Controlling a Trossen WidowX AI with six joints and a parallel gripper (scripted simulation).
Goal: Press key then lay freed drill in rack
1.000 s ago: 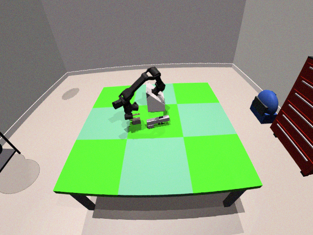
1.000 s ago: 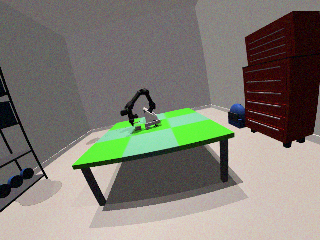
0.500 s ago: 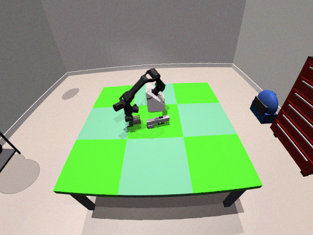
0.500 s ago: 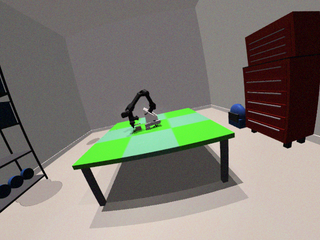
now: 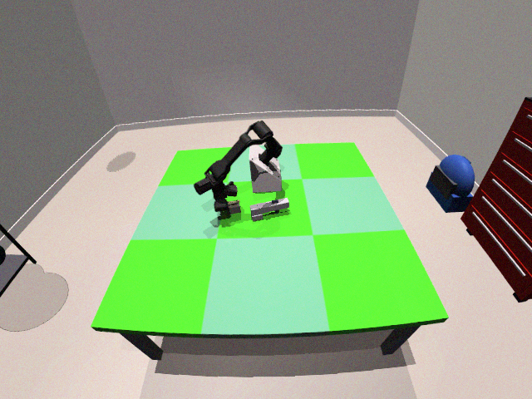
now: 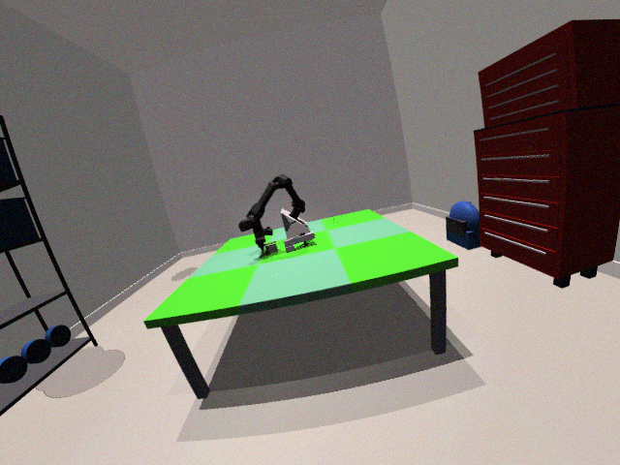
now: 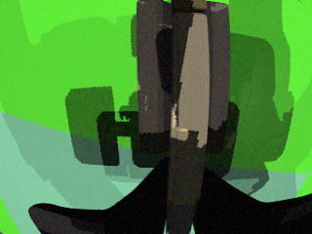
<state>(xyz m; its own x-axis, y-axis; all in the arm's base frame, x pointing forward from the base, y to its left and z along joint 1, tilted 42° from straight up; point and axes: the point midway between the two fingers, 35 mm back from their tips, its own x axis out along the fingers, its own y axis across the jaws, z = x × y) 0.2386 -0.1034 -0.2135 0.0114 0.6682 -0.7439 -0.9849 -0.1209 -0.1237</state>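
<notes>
My gripper tip is now 40 mm to the right of the drill, 30 mm below it and 10 mm past it. Round my gripper tip: dark key: 260 mm to the left, 30 mm ahead, 30 mm above; then grey fixture block: 230 mm to the left, 40 mm ahead, 20 mm above; then rack: 50 mm to the left, 10 mm behind.
</notes>
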